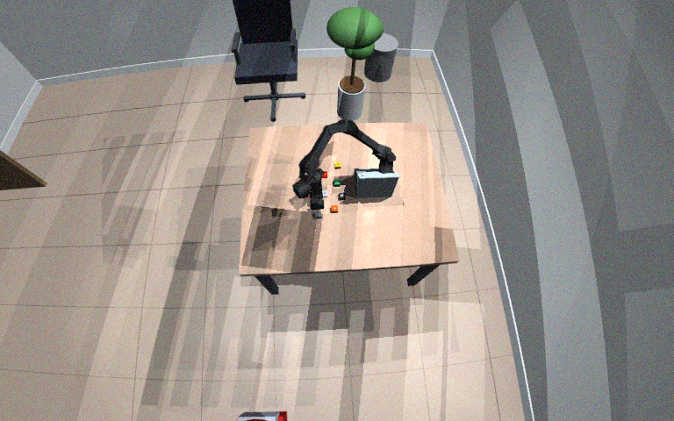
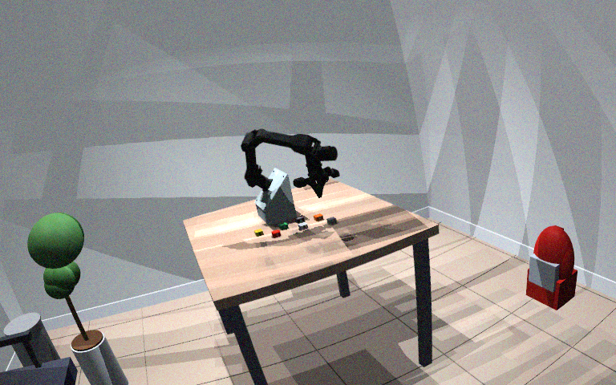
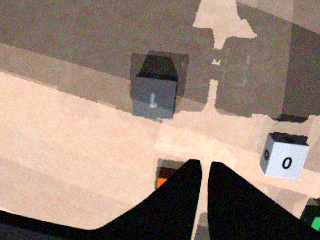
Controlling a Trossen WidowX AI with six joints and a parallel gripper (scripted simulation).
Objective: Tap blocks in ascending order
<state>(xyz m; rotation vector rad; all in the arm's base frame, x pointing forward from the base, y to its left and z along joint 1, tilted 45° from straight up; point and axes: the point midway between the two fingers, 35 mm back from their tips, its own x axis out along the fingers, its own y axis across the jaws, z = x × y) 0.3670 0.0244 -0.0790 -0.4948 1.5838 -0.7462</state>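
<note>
Now: gripper tip 7 cm past the red block, 20 cm to the left of it and 11 cm above it. From my gripper tip the other things lie so: orange block 9 cm behind, 2 cm to the left, 11 cm below; then black block 14 cm behind, 5 cm to the right, 11 cm below; then green block 13 cm behind, 13 cm to the right, 11 cm below.
</note>
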